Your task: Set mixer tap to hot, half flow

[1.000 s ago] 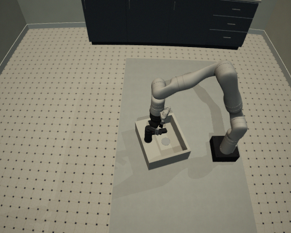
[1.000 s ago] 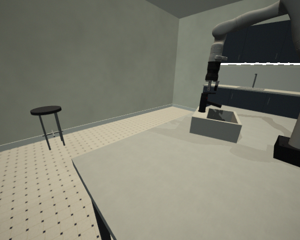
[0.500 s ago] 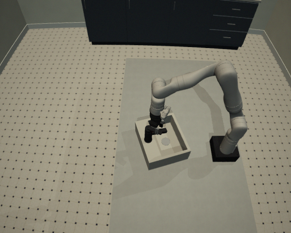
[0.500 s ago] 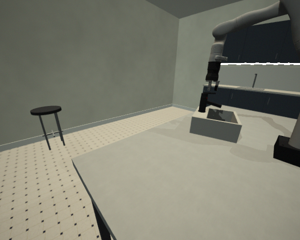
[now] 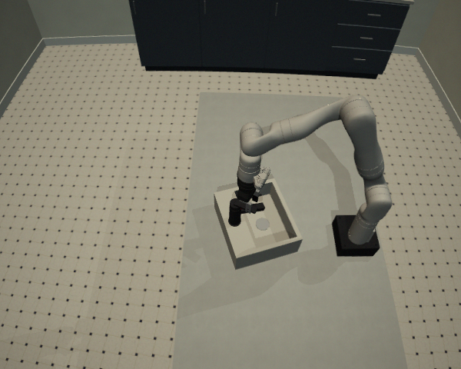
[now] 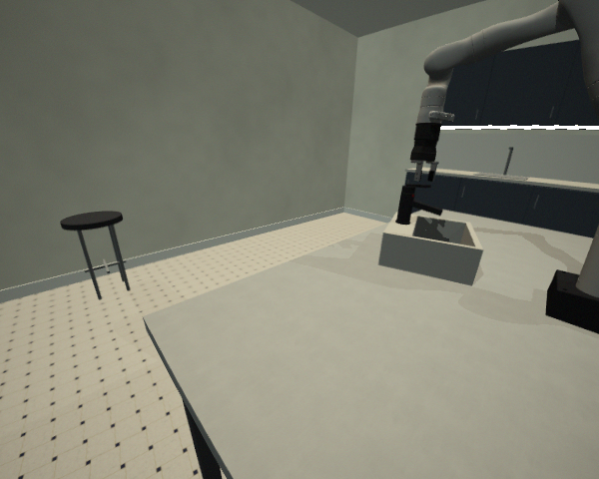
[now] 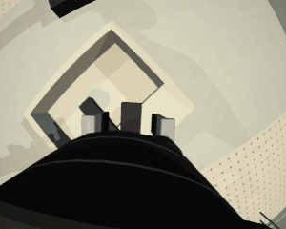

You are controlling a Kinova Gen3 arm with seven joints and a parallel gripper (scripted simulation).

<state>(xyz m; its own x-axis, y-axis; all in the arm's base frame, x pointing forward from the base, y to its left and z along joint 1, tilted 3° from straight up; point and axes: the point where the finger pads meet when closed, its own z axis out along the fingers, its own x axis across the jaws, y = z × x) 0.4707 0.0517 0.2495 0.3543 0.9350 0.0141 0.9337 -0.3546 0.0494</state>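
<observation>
My gripper is now 2 cm short of the lever, 1 cm to the left of it and 4 cm above it. From my hand the other things lie so: sink basin (4 cm behind, 7 cm to the right, 27 cm below).
</observation>
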